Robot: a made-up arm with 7 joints. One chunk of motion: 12 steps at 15 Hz.
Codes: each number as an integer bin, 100 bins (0 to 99) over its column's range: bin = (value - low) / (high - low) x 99, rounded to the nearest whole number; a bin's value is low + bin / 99 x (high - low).
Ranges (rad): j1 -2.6..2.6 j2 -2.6..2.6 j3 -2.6..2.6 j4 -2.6..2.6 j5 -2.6..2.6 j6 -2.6..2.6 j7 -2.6..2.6
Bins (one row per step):
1: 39 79 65 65 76 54 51
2: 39 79 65 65 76 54 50
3: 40 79 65 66 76 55 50
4: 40 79 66 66 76 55 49
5: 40 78 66 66 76 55 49
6: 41 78 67 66 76 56 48
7: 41 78 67 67 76 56 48
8: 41 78 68 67 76 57 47
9: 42 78 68 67 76 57 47
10: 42 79 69 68 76 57 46
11: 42 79 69 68 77 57 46
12: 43 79 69 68 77 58 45
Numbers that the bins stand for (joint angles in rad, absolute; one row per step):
1: -0.5515 1.5495 0.8141 0.8141 1.3919 0.2364 0.0788
2: -0.5515 1.5495 0.8141 0.8141 1.3919 0.2364 0.0263
3: -0.4990 1.5495 0.8141 0.8667 1.3919 0.2889 0.0263
4: -0.4990 1.5495 0.8667 0.8667 1.3919 0.2889 -0.0263
5: -0.4990 1.4970 0.8667 0.8667 1.3919 0.2889 -0.0263
6: -0.4465 1.4970 0.9192 0.8667 1.3919 0.3414 -0.0788
7: -0.4465 1.4970 0.9192 0.9192 1.3919 0.3414 -0.0788
8: -0.4465 1.4970 0.9717 0.9192 1.3919 0.3939 -0.1313
9: -0.3939 1.4970 0.9717 0.9192 1.3919 0.3939 -0.1313
10: -0.3939 1.5495 1.0242 0.9717 1.3919 0.3939 -0.1838
11: -0.3939 1.5495 1.0242 0.9717 1.4444 0.3939 -0.1838
12: -0.3414 1.5495 1.0242 0.9717 1.4444 0.4465 -0.2364

